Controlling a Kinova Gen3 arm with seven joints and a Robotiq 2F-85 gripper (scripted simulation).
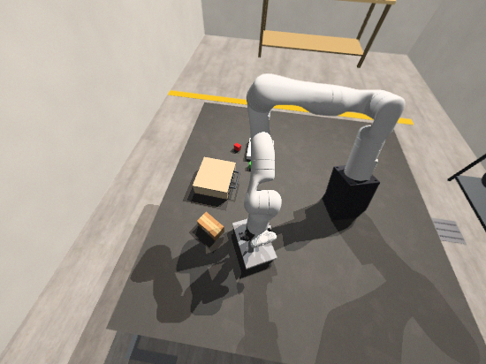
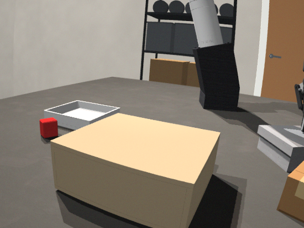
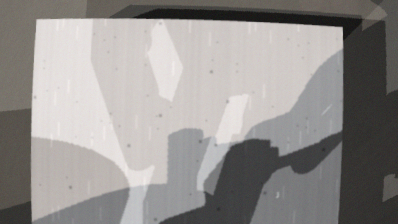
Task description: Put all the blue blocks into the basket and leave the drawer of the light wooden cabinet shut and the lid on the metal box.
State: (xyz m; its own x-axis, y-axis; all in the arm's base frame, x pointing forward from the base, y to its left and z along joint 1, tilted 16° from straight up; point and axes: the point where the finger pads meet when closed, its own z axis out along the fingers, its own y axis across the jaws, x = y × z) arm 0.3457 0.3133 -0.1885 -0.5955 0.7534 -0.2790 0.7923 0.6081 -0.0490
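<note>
The lid lies 30 mm below my hand. Also, from my hand: grey metal box (50 mm below); then brown box (200 mm ahead, 40 mm below); then drawer (260 mm ahead, 240 mm to the right, 40 mm below).
</note>
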